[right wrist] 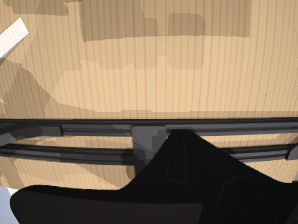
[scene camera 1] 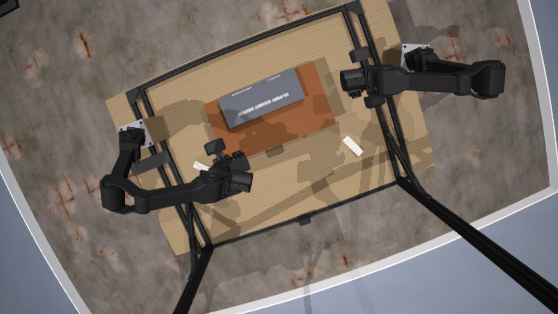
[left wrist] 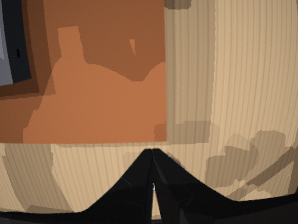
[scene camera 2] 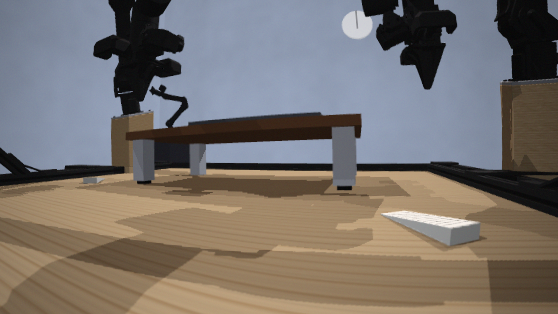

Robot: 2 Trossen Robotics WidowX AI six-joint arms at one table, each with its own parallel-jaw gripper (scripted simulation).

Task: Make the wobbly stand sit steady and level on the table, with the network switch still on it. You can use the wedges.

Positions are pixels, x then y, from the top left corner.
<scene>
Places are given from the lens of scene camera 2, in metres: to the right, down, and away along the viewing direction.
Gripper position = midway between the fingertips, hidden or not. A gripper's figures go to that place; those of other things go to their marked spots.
my left gripper [scene camera 2: 140,101]: -0.27, -0.11, 0.45
my right gripper [scene camera 2: 427,89]: 0.26, -0.12, 0.40
</scene>
